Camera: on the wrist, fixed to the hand. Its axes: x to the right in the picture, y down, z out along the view.
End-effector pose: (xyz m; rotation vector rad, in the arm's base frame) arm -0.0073 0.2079 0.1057 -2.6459 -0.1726 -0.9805
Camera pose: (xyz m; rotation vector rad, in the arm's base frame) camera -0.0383 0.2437 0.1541 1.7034 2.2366 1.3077
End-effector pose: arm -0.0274 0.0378 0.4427 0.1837 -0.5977 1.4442
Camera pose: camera 0.0347 0.0570 0.4237 0.5527 0.0196 -0.0209
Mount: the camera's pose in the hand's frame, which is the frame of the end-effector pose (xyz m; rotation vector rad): 0.0082 -0.0526 -0.0419 0.2606 0.1953 -1.5786
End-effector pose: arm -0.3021 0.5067 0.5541 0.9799 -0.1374 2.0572
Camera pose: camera -0.2917 0.5634 0.5185 0.6073 0.7857 0.6664
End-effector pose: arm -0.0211 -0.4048 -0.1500 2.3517 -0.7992 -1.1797
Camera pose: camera 0.0336 -0.3664 -0.1608 -2.3094 -0.9966 0.8844
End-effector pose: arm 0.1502 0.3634 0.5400 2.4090 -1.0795 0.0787
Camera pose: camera 0.1995 0.4067 0.5569 2.6776 1.0943 -0.0921
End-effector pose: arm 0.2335 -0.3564 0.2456 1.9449 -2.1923 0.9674
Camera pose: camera 0.2649 -0.3440 0.3043 2.5151 -0.0209 0.9229
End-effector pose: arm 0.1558 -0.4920 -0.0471 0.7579 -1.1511 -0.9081
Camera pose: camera 0.1869 -0.5209 -0.0999 1.9963 -0.2931 -1.8834
